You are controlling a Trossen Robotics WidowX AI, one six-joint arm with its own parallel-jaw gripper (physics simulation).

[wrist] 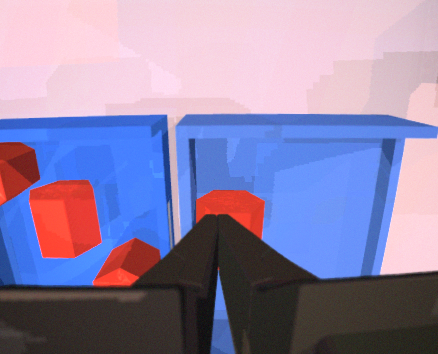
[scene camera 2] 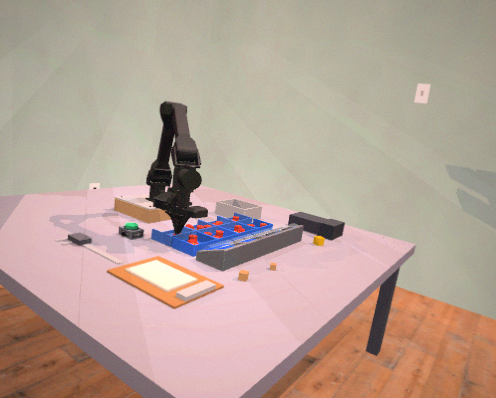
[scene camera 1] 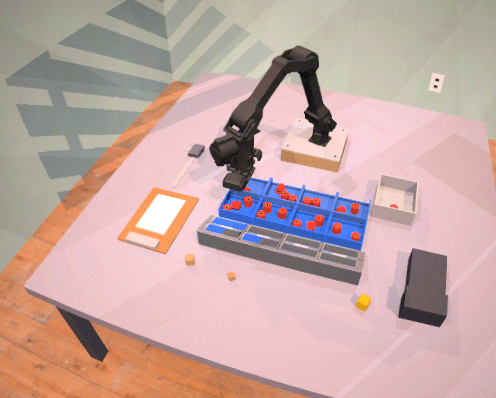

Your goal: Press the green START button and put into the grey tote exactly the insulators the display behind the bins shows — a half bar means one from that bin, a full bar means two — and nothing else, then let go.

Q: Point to a grey display bar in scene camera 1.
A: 276,256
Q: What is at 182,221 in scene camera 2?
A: My gripper.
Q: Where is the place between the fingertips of my gripper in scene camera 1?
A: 242,189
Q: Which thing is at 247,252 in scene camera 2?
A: A grey display bar.
